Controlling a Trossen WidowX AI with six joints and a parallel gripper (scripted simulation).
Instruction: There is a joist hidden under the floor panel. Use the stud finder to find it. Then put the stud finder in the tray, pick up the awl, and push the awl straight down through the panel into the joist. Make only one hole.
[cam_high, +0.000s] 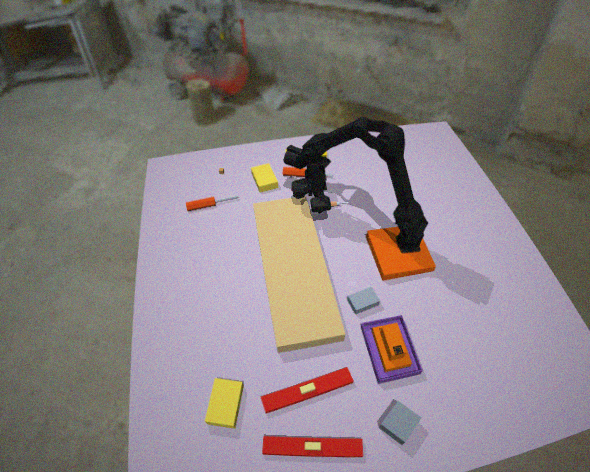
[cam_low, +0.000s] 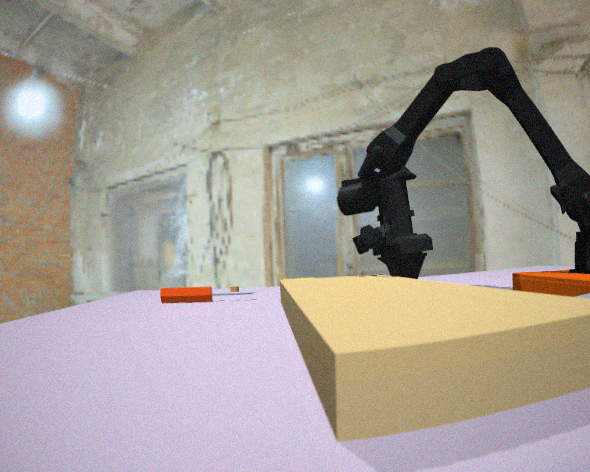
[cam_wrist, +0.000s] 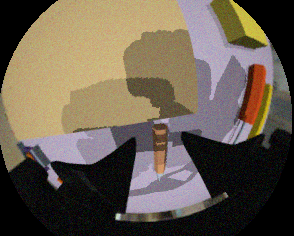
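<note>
My gripper tip is 60 mm past the awl. Round my gripper tip: purple tray (110 mm behind, 540 mm to the left, 10 mm above); then yellow bar (280 mm to the right, 10 mm above); then tiny tan cube (330 mm ahead, 230 mm to the right).
</note>
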